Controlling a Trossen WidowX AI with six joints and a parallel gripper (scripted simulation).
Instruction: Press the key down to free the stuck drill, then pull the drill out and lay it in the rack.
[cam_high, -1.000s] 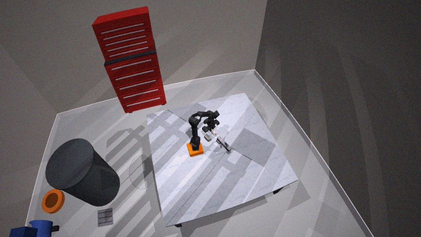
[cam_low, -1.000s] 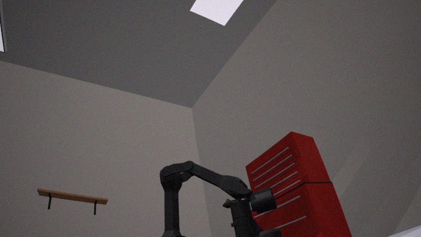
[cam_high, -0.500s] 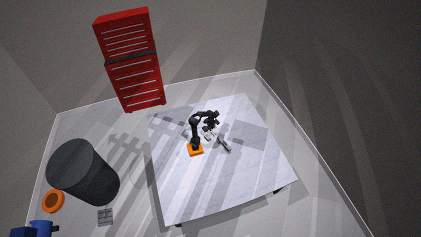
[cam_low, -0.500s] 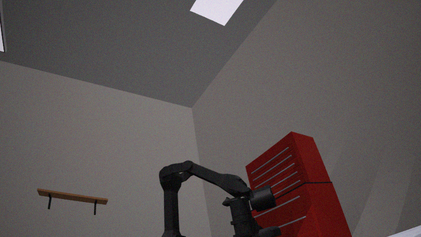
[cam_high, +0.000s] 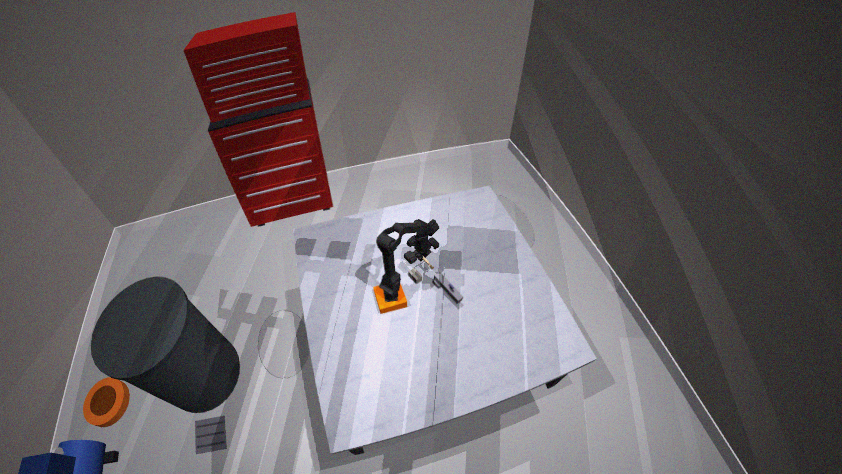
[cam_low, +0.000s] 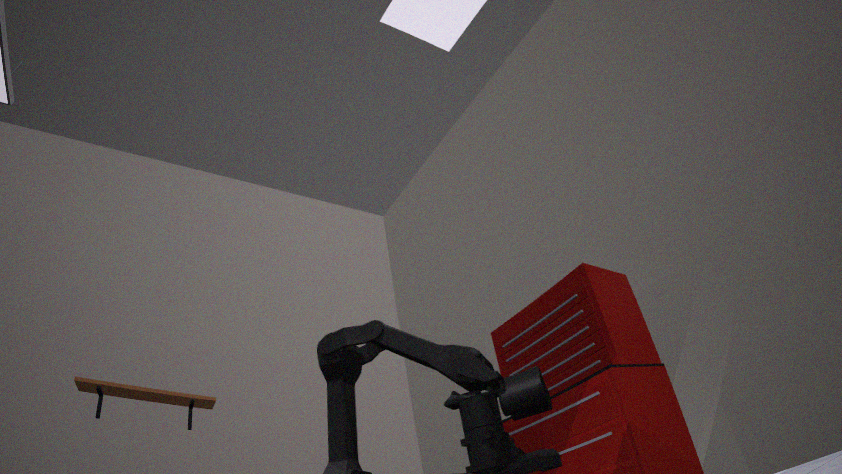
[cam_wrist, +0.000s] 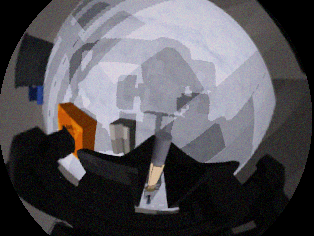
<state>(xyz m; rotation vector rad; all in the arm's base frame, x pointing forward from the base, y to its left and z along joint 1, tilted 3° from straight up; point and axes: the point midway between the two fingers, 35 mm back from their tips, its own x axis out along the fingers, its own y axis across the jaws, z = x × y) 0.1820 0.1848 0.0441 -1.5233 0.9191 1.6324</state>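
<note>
Right now the holder block is 4 cm behind my gripper tip, 6 cm to the right of it and 4 cm below it. Round my gripper tip: long grey fixture (11 cm ahead, 17 cm to the right, 3 cm below); then drill (2 cm ahead, 3 cm to the right, 3 cm above); then dark key (12 cm ahead, 19 cm to the right, 1 cm below).
</note>
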